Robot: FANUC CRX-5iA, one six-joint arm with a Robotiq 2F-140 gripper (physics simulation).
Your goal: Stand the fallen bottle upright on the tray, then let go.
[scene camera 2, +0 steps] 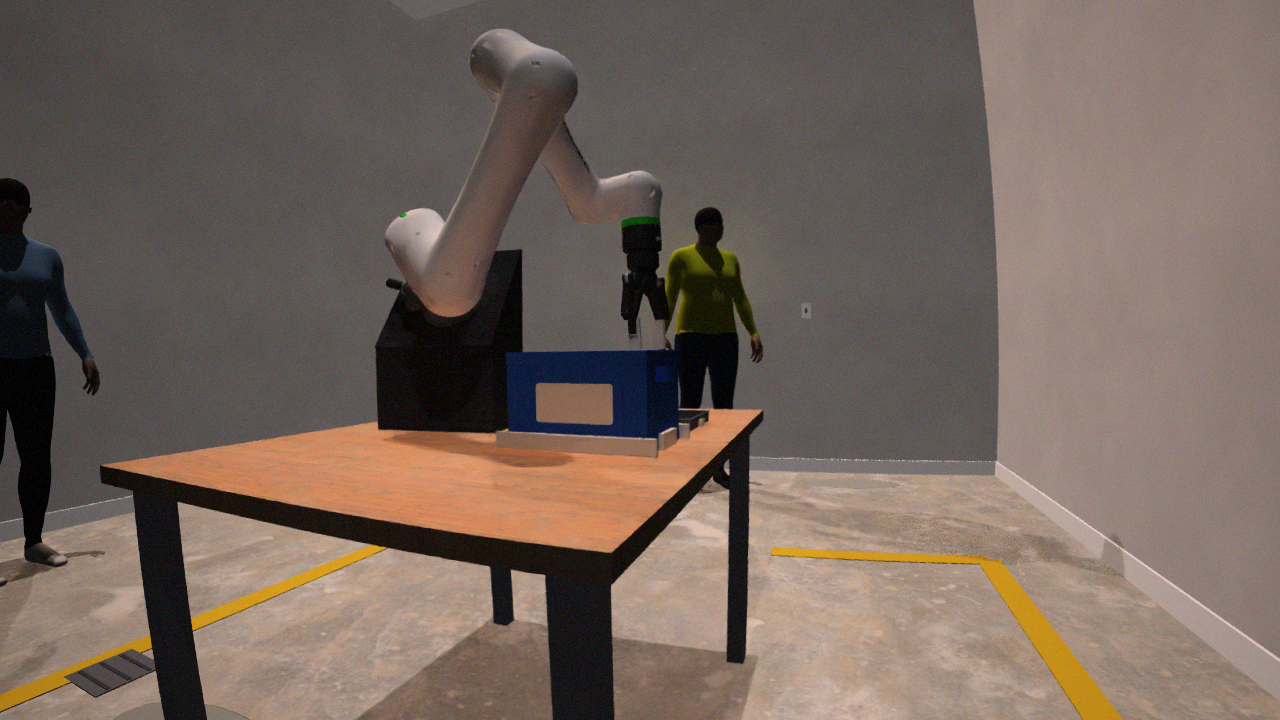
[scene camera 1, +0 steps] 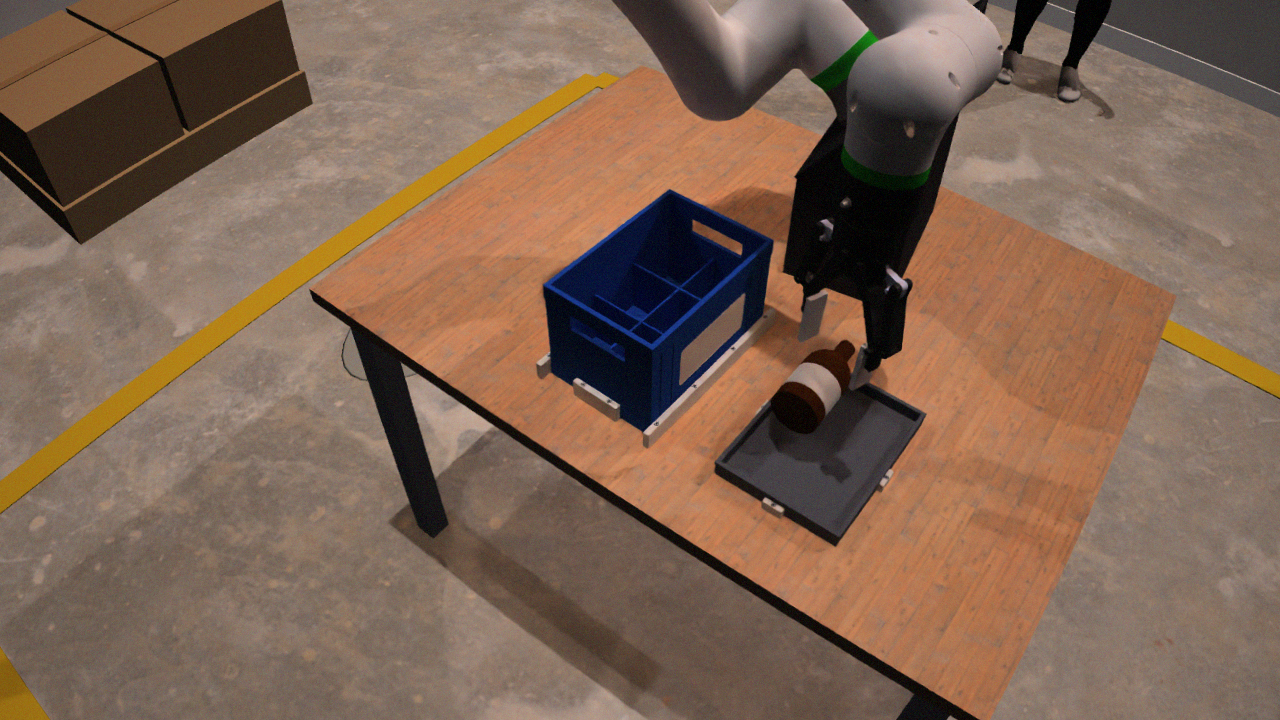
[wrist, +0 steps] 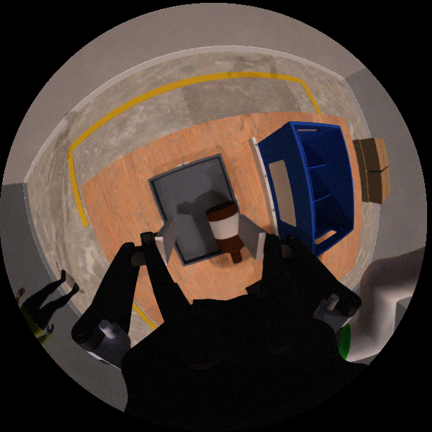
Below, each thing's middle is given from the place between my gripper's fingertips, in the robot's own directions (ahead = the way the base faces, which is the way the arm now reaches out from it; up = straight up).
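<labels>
The brown bottle (scene camera 1: 804, 400) is 140 mm below my hand, and I see that it also sits 40 mm to the right of the hand and 80 mm behind it.
</labels>
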